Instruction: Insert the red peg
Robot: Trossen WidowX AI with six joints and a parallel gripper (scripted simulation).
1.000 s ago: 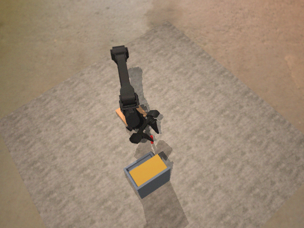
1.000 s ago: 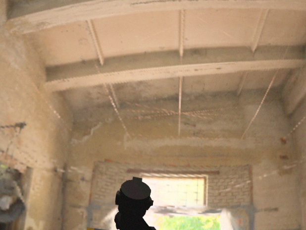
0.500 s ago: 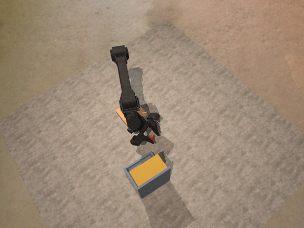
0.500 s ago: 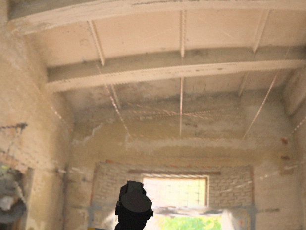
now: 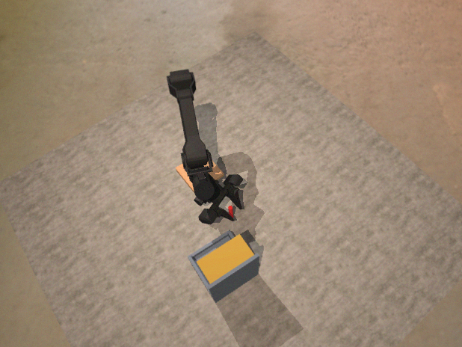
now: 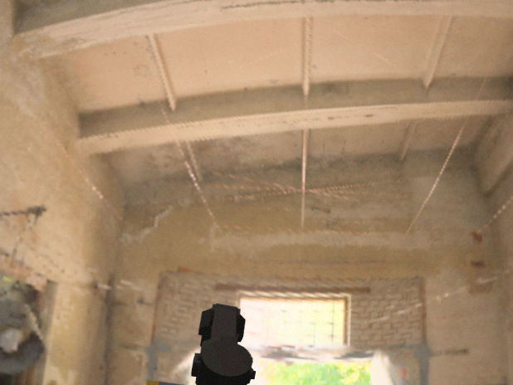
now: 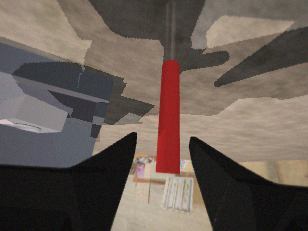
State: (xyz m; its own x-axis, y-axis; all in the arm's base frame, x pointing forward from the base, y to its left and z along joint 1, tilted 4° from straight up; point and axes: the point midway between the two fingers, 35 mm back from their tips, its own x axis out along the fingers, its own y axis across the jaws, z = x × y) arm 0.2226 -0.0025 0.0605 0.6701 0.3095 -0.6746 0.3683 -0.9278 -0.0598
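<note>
Now: gripper tip 15 cm below the orange roof, 14 cm short of it and 13 cm to the left of it. The rest, counted from my gripper tip: red peg: 2 cm behind, 1 cm to the right, 1 cm below.
</note>
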